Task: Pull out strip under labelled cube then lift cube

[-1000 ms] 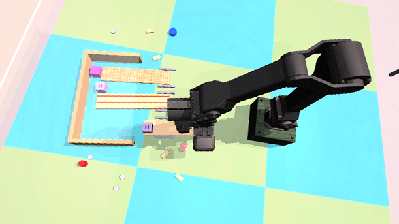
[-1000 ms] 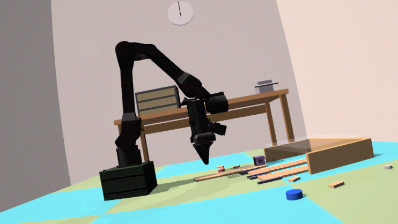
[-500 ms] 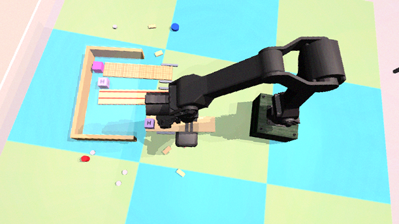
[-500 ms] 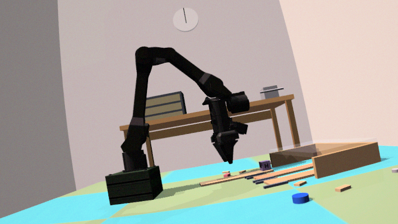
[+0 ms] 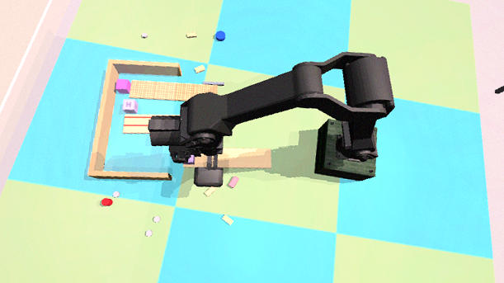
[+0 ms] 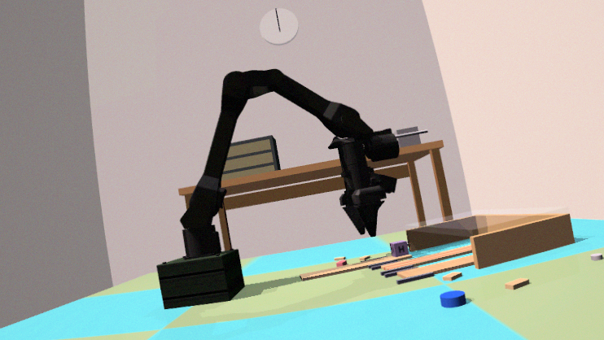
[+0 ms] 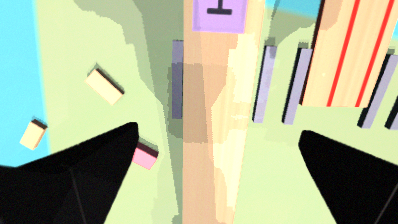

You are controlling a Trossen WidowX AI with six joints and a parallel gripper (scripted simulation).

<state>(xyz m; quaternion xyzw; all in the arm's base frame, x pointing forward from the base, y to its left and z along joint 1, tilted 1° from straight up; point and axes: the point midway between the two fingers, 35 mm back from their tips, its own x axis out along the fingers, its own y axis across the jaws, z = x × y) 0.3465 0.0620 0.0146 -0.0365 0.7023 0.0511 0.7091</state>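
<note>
My gripper tip is 6 cm past the pink block, 6 cm to the right of it and 6 cm above it. From my gripper tip the other things lie so: tan block 1 cm behind, 9 cm to the left, 6 cm below; then blue disc 4 cm ahead, 39 cm to the right, 6 cm below; then red disc 24 cm ahead, 15 cm to the left, 5 cm below.
</note>
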